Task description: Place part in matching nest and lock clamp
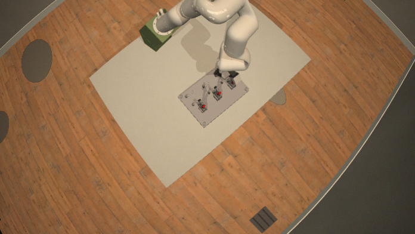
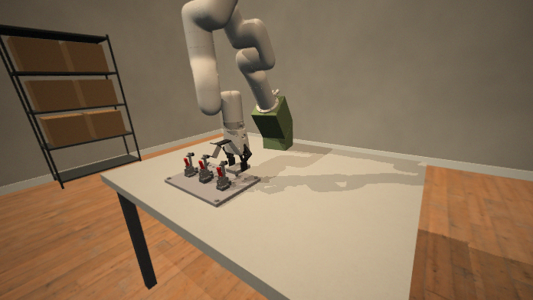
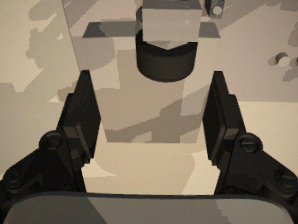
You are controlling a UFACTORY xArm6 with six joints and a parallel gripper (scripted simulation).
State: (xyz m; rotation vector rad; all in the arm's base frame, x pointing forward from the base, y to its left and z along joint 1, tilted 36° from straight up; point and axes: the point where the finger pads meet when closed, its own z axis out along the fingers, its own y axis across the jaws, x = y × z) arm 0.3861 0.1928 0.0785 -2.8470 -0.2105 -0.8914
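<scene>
The grey fixture plate lies 100 mm to the right of my hand, 80 mm ahead of it and 70 mm below it. Also, from my hand: grey part: 10 mm below.
</scene>
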